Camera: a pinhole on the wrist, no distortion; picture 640 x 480 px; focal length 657.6 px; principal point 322.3 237.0 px. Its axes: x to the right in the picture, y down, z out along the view. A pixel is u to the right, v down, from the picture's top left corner.
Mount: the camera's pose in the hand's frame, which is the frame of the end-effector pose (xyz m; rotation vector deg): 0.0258 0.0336 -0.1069 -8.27 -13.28 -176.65
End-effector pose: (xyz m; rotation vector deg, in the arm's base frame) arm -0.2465 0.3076 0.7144 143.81 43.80 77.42
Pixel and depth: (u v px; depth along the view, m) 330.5 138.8 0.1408
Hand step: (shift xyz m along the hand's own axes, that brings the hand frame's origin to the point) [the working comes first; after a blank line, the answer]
In the camera's frame: 0.0018 -0.0210 0.1408

0.0355 0.0756 0.0288
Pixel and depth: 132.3 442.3 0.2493
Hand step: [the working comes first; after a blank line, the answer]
In the camera's frame: -0.0720 0.0778 0.2493

0.1239 -0.0027 0.1430
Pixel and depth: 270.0 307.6 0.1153
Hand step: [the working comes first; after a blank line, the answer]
In the camera's frame: -0.0092 0.0124 0.1153

0.0459 0.0392 0.0075
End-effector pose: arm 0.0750 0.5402 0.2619 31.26 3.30 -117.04
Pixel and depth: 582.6 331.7 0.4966
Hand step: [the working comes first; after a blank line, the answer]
In the camera's frame: 0.1966 0.0715 0.4966

-0.1215 0.0304 0.4114
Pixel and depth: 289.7 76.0 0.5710
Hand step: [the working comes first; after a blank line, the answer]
In the camera's frame: -0.0283 -0.1398 0.5710

0.0976 0.2592 0.4319
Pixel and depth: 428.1 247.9 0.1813
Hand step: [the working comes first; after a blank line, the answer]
In the camera's frame: 0.0292 0.0030 0.1813

0.0132 0.0569 0.0748
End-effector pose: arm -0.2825 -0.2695 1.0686 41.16 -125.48 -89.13
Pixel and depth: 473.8 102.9 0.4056
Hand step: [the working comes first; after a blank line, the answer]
In the camera's frame: 0.0934 -0.0827 0.4056

-0.0353 0.1730 0.2892
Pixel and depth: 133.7 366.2 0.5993
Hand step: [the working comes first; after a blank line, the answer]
In the camera's frame: -0.1719 0.1177 0.5993

0.2566 0.0147 0.4838
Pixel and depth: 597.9 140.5 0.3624
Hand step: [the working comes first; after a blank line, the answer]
In the camera's frame: 0.1519 -0.0532 0.3624

-0.0957 0.1350 0.2567
